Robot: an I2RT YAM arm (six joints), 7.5 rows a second.
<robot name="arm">
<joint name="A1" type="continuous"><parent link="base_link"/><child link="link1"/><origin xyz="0 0 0.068"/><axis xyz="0 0 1"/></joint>
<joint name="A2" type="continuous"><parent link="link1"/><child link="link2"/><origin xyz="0.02 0.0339 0.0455" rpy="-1.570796 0 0"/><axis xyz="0 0 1"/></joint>
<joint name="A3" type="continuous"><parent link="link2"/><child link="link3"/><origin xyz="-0.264 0 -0.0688" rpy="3.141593 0 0"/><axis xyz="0 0 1"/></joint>
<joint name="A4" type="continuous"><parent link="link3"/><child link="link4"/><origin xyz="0.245 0.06 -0.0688"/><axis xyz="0 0 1"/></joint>
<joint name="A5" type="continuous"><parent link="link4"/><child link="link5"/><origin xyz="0.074 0.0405 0.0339" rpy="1.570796 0 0"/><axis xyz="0 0 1"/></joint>
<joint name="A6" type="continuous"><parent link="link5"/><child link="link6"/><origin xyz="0.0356 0 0.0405" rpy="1.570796 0 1.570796"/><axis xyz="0 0 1"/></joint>
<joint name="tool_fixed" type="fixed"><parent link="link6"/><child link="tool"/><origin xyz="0 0 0" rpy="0 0 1.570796"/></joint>
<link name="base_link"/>
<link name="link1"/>
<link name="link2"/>
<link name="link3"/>
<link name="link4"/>
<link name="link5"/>
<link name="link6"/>
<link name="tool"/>
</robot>
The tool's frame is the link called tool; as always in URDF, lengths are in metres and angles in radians. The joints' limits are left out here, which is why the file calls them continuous.
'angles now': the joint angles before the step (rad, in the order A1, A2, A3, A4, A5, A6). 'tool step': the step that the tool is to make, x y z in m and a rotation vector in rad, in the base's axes. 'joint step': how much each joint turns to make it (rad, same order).
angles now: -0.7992, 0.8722, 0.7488, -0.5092, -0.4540, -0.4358
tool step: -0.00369, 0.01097, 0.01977, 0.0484, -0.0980, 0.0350
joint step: 0.0151, -0.0508, 0.0354, -0.0117, -0.0747, 0.0847
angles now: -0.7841, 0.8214, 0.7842, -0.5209, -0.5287, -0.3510
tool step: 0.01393, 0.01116, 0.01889, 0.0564, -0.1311, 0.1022
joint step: 0.0862, 0.0037, 0.0278, 0.1026, -0.0761, 0.1265
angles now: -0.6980, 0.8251, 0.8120, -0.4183, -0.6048, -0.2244
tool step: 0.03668, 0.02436, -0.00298, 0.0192, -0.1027, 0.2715
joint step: 0.2001, 0.0714, -0.0336, 0.2108, -0.0937, 0.0526
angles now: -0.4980, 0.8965, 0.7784, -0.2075, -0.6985, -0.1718
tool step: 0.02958, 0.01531, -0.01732, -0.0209, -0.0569, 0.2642
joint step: 0.1067, 0.1118, -0.0362, 0.1655, -0.1515, -0.0612
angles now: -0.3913, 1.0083, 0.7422, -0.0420, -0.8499, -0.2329
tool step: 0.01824, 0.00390, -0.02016, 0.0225, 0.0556, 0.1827
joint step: 0.0313, 0.1152, 0.0175, -0.0346, -0.1412, -0.0905
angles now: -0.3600, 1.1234, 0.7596, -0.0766, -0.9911, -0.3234
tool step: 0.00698, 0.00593, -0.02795, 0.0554, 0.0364, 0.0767
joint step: 0.0280, 0.0604, -0.0719, 0.1027, -0.0613, 0.0274
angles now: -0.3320, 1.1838, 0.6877, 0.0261, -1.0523, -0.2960
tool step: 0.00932, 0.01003, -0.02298, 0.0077, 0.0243, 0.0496
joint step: 0.0496, 0.0698, -0.0439, 0.0881, 0.0000, -0.0001
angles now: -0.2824, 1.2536, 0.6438, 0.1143, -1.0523, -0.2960
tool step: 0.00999, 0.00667, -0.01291, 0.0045, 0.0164, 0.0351
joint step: 0.0351, 0.0663, -0.0047, 0.0540, 0.0000, 0.0001
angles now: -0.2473, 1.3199, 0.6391, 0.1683, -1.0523, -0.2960
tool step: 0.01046, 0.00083, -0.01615, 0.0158, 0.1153, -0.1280
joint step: 0.0222, 0.0637, -0.0090, 0.0543, 0.1361, 0.1169
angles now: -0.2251, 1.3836, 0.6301, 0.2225, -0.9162, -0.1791
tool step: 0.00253, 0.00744, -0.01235, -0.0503, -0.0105, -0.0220
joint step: 0.0345, 0.0303, -0.0310, 0.0671, 0.0725, -0.0191
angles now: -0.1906, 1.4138, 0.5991, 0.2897, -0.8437, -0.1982
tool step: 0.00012, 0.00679, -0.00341, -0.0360, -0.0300, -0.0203
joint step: 0.0296, 0.0021, -0.0249, 0.0605, 0.0583, -0.0031
